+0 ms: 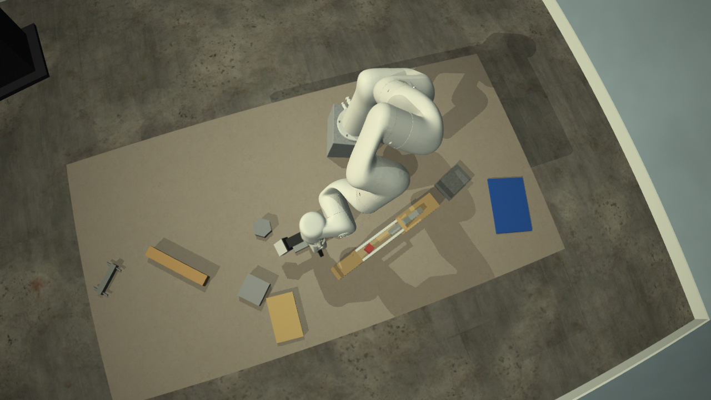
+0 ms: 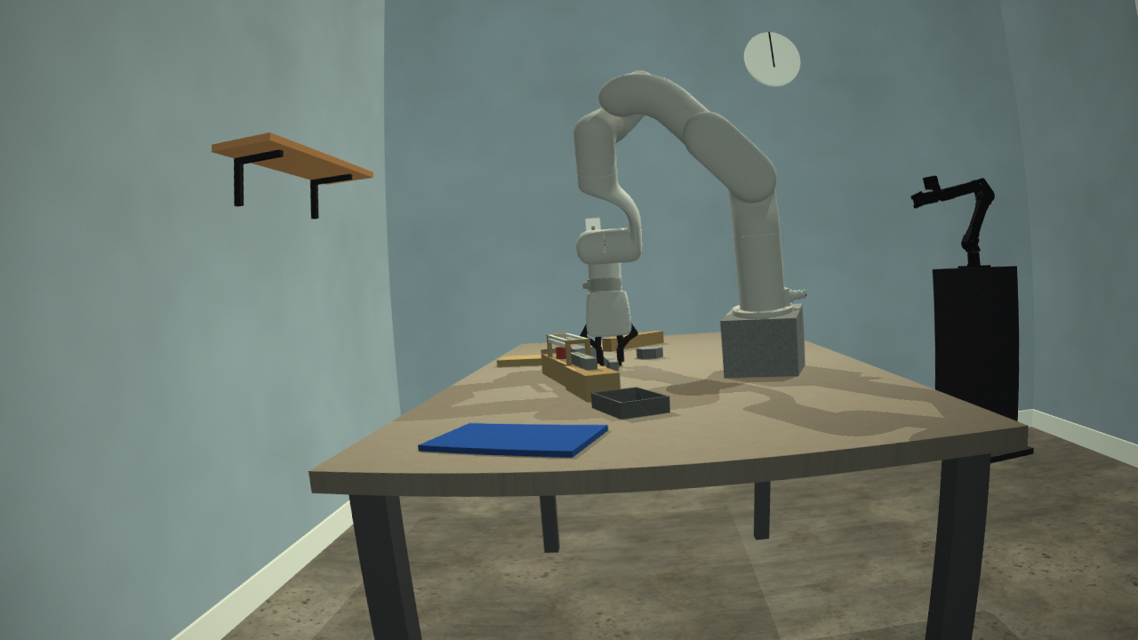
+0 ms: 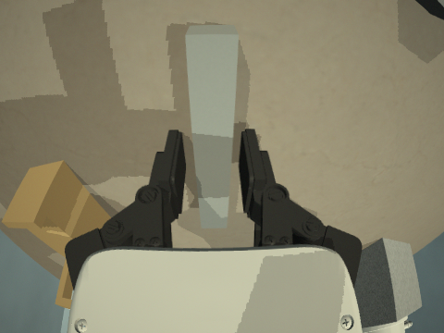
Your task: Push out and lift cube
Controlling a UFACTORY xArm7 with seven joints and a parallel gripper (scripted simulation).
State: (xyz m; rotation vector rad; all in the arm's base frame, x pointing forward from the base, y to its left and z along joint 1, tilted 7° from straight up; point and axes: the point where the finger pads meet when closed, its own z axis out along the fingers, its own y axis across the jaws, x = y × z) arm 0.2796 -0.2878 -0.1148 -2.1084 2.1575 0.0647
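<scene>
The channel is 110 mm ahead of my hand, 190 mm to the left of it and 30 mm above it. The rest, counted from my hand: tan plate 180 mm ahead, 200 mm to the right, 10 mm below; then grey block 60 mm ahead, 250 mm to the right, 10 mm below; then tan bar 130 mm behind, 450 mm to the right, 10 mm below.
</scene>
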